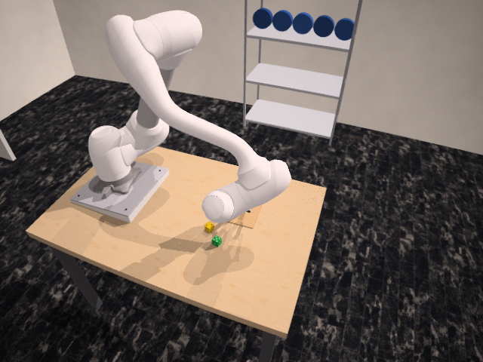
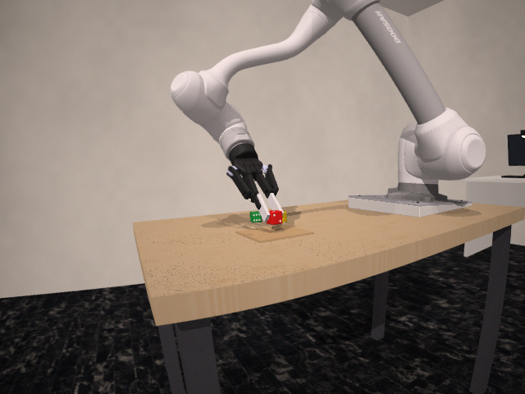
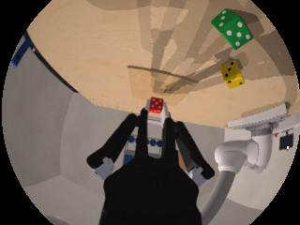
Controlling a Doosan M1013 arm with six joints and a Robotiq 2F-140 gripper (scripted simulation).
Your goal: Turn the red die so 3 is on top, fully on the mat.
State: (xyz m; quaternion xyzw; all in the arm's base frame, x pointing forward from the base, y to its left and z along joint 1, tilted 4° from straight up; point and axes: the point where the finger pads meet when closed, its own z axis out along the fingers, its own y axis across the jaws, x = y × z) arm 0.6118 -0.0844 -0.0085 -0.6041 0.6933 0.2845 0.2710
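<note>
My hand is 6 cm above the mat and 2 cm to the right of it. Round my hand: red die (2 cm to the left, 2 cm below); green die (16 cm to the right, 7 cm behind, 5 cm below); yellow die (11 cm behind, 10 cm to the right, 5 cm below).
</note>
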